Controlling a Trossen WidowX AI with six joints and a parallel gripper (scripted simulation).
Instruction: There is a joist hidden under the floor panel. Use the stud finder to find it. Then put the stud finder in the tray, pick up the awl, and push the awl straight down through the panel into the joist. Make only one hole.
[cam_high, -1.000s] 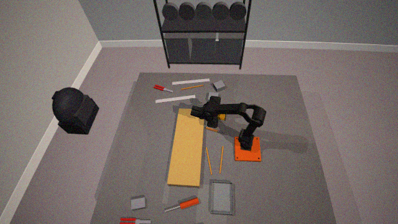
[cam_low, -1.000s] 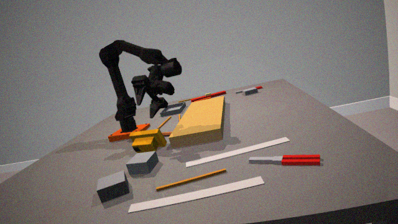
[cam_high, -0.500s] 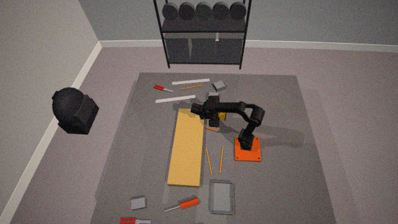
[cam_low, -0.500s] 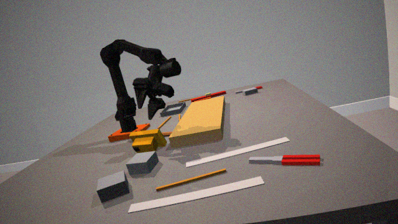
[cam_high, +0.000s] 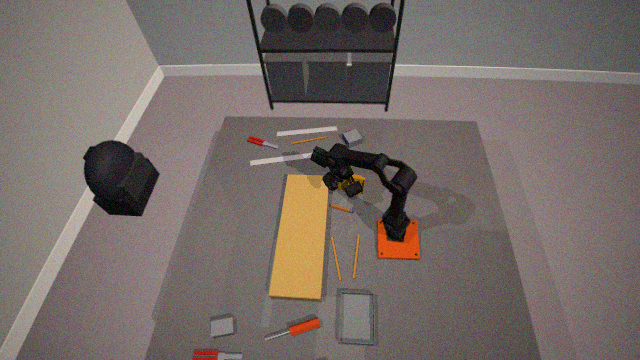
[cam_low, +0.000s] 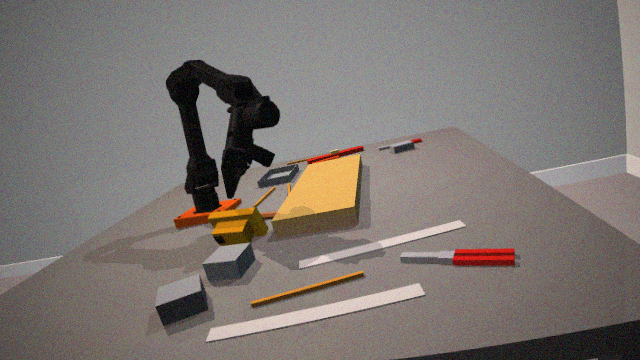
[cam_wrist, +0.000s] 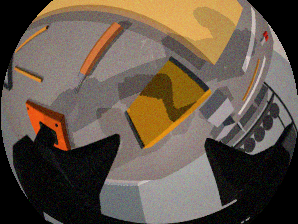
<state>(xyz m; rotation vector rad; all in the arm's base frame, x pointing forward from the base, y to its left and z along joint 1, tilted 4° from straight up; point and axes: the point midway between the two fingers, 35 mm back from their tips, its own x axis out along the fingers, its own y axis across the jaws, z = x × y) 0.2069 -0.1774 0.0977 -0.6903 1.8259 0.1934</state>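
Right now the stud finder is 10 mm behind my gripper tip, 40 mm to the right of it and 70 mm below it. Round my gripper tip: indicator window (30 mm behind, 50 mm to the right, 80 mm below); grey tray (100 mm behind, 520 mm to the left, 80 mm below); awl (110 mm to the left, 90 mm below).
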